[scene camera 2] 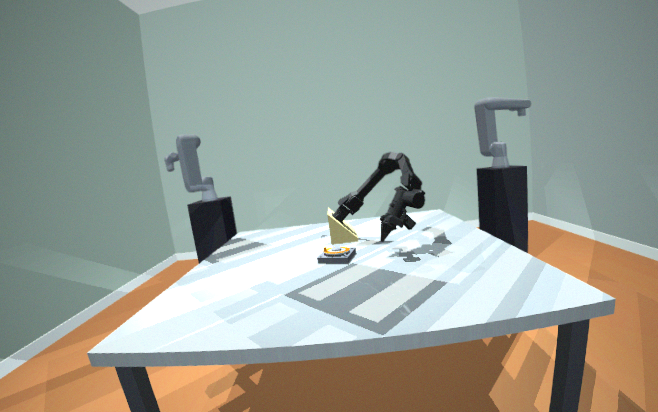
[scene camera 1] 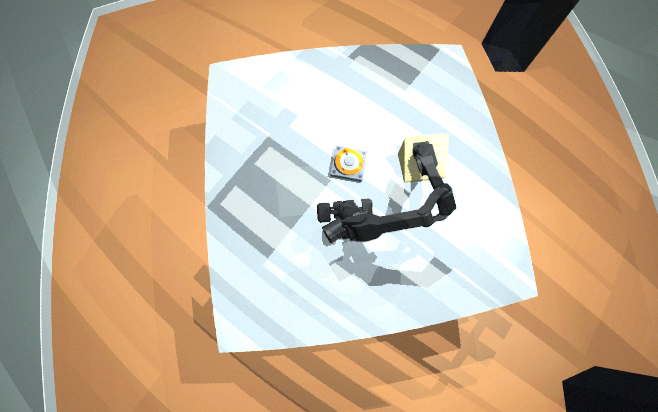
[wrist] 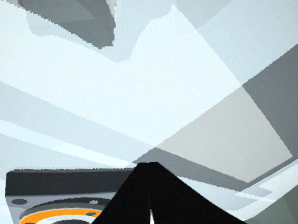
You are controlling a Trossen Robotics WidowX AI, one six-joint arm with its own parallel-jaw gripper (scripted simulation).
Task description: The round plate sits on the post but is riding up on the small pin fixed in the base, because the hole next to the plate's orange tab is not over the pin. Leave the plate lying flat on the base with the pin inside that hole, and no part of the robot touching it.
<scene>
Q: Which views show my gripper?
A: Scene camera 2, scene camera 1 and the wrist view: all of them.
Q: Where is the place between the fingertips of my gripper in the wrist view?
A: At 147,171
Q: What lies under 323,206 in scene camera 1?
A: My gripper.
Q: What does my gripper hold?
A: Nothing.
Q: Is my gripper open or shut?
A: Shut.
</scene>
